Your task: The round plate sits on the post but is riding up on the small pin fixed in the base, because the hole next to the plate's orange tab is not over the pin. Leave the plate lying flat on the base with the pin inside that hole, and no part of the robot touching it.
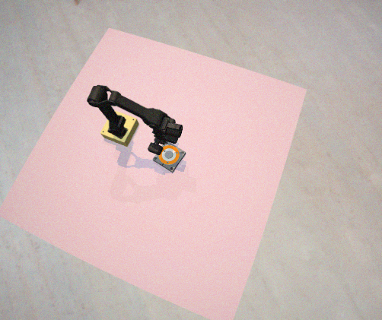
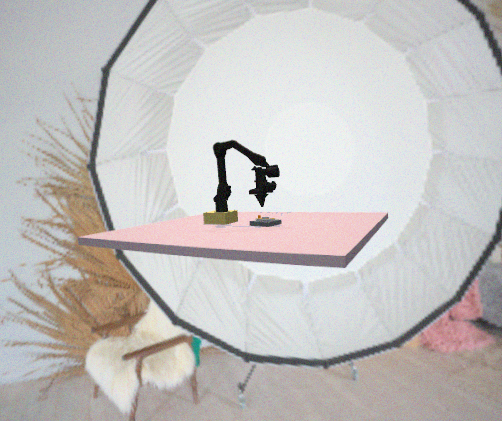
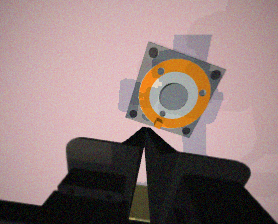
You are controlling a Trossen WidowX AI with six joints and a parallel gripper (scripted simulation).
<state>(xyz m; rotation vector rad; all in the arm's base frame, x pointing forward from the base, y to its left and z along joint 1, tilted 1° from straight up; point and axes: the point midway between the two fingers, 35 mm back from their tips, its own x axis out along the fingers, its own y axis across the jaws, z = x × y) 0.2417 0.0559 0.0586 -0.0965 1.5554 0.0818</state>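
Right now the base is 7 cm below my gripper tip, 4 cm ahead of it and 3 cm to the right of it.
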